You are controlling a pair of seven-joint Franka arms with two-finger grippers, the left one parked.
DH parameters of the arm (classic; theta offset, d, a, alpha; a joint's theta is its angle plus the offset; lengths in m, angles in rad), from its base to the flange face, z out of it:
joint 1: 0 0.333 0 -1.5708
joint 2: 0 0 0 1.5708
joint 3: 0 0.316 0.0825 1.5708
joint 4: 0 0 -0.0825 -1.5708
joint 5: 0 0.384 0 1.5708
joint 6: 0 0 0.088 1.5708
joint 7: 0 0.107 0 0
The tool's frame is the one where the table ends.
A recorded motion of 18 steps. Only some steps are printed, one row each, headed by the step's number.
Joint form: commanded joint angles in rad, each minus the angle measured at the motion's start. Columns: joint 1, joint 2, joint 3, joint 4, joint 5, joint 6, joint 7.
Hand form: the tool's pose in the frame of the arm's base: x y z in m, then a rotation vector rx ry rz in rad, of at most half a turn. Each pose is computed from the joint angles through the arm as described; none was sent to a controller.
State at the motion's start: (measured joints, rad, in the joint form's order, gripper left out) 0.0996 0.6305 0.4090 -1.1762 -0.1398 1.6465 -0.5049
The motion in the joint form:
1: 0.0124 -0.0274 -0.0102 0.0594 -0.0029 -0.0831 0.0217
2: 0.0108 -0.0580 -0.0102 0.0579 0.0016 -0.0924 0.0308
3: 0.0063 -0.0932 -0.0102 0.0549 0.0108 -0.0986 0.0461
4: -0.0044 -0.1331 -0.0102 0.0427 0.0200 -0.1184 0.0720
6: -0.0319 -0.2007 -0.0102 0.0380 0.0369 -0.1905 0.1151
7: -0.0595 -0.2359 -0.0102 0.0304 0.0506 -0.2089 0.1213
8: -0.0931 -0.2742 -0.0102 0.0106 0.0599 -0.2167 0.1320
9: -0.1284 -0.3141 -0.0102 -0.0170 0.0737 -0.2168 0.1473
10: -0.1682 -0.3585 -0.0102 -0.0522 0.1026 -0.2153 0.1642
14: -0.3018 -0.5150 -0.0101 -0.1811 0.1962 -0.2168 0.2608
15: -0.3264 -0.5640 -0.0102 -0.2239 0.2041 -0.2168 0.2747
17: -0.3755 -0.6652 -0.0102 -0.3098 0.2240 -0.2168 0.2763
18: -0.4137 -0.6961 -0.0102 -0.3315 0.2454 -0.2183 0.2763
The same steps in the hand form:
1: 0.6560 0.2614 0.4723 -2.7171 -1.3969 0.1769
2: 0.6505 0.2600 0.4917 -2.7310 -1.3874 0.1503
3: 0.6444 0.2572 0.5136 -2.7484 -1.3642 0.1145
4: 0.6361 0.2503 0.5329 -2.7757 -1.3207 0.1070
6: 0.6193 0.2307 0.5688 -2.8241 -1.2315 0.1286
7: 0.6140 0.2144 0.5861 -2.8413 -1.1875 0.1168
8: 0.6091 0.1955 0.6001 -2.8687 -1.1316 0.1032
9: 0.6036 0.1772 0.6118 -2.8948 -1.0660 0.0875
10: 0.5963 0.1590 0.6224 -2.9088 -0.9898 0.0740
14: 0.5636 0.1032 0.6517 -2.9643 -0.6725 0.0478
15: 0.5509 0.0945 0.6579 -2.9869 -0.6208 0.0442
17: 0.5237 0.0792 0.6693 -3.0201 -0.5526 0.0317
18: 0.5164 0.0647 0.6742 -3.0205 -0.4972 0.0205

